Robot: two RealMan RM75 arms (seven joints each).
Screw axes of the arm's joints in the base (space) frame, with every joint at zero. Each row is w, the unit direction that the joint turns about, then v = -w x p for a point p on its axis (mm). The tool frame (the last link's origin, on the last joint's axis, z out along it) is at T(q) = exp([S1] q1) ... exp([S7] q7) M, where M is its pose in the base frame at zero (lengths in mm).
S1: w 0 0 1 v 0 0 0
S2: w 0 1 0 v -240.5 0 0
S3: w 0 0 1 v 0 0 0
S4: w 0 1 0 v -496.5 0 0
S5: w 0 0 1 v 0 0 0
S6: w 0 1 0 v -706.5 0 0
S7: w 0 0 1 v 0 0 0
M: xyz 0 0 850.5 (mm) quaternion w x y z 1 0 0 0
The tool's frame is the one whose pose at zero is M.
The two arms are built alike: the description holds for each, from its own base.
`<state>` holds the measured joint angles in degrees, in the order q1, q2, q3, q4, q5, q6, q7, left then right.
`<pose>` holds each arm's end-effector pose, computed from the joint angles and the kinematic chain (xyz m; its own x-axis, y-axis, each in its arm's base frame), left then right.
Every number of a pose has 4 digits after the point.
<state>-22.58 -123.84 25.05 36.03 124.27 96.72 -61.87 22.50 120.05 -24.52 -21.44 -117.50 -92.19 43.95</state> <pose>-0.3003 0.2631 -0.0205 0.7854 0.2714 0.5563 0.4328 -0.8833 -0.1802 0.3108 0.2602 -0.0309 0.7947 -0.1070 -0.5975 -0.3601 -0.8755 -0.3223</pose>
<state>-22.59 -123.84 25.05 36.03 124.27 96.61 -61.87 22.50 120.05 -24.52 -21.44 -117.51 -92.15 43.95</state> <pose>-0.3005 0.2633 -0.0205 0.7859 0.2716 0.5556 0.4334 -0.8827 -0.1816 0.3109 0.2603 -0.0309 0.7950 -0.1073 -0.5970 -0.3603 -0.8753 -0.3226</pose>
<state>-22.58 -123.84 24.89 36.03 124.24 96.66 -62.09 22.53 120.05 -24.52 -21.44 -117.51 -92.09 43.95</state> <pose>-0.3006 0.2633 -0.0202 0.7829 0.2747 0.5582 0.4378 -0.8808 -0.1805 0.3109 0.2605 -0.0309 0.7955 -0.1072 -0.5964 -0.3602 -0.8751 -0.3231</pose>
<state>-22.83 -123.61 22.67 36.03 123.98 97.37 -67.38 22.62 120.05 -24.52 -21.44 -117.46 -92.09 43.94</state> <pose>-0.3012 0.2655 -0.0140 0.7244 0.3450 0.5969 0.5191 -0.8427 -0.1429 0.3104 0.2611 -0.0308 0.7954 -0.1055 -0.5968 -0.3590 -0.8754 -0.3237</pose>
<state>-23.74 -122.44 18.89 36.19 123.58 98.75 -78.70 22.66 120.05 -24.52 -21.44 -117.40 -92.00 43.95</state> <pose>-0.3028 0.2726 0.0024 0.5937 0.4713 0.6522 0.6549 -0.7540 -0.0514 0.3104 0.2615 -0.0308 0.7956 -0.1052 -0.5966 -0.3594 -0.8748 -0.3249</pose>
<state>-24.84 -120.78 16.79 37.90 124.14 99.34 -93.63 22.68 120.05 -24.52 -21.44 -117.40 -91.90 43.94</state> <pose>-0.3062 0.2823 0.0224 0.4377 0.6155 0.6554 0.7806 -0.6219 0.0626 0.3105 0.2618 -0.0308 0.7963 -0.1054 -0.5956 -0.3595 -0.8744 -0.3259</pose>
